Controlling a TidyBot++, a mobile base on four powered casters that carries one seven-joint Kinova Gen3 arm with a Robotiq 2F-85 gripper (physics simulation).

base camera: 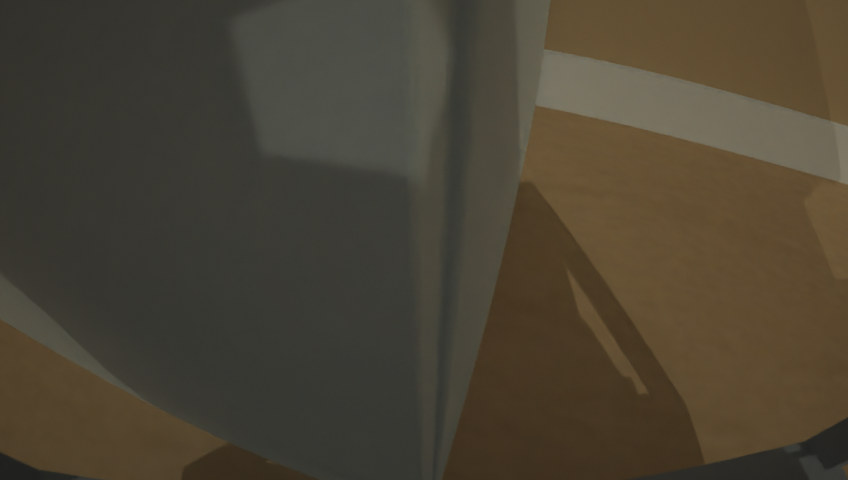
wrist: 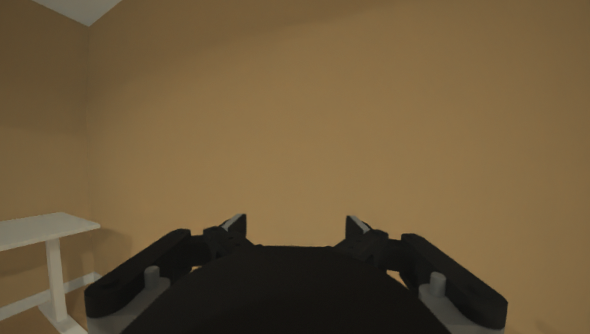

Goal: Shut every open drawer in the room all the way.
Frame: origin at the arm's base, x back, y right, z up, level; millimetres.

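Where they show: gripper, between the fingertips: (wrist: 295, 226).
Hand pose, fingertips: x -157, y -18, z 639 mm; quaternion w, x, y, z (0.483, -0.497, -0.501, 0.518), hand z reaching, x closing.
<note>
After its pixels a point has its place.
A large grey cabinet (base camera: 321, 267) {x -158, y -19, z -110 mm}, seen very close, fills the left and middle of the base camera view, with an upright edge and a narrow side face towards the right. Whether any of its drawers stands open cannot be told from this view. No drawer shows in the wrist view. My gripper (wrist: 295, 226) {x -157, y -18, z 639 mm} is open and empty, with its fingertips wide apart against the plain wall. How far the gripper is from the cabinet is not shown.
A white desk (wrist: 50, 227) {x -926, y -1599, z 323 mm} stands at the left in the wrist view, near the room's corner. An orange-brown wall (wrist: 300, 125) {x -784, y -27, z 858 mm} lies ahead. A white baseboard (base camera: 672, 104) {x -633, y 376, z -344 mm} runs behind the cabinet at the right. Dark shadows fall on the wooden floor (base camera: 714, 285) {x -350, y 317, z -397 mm}.
</note>
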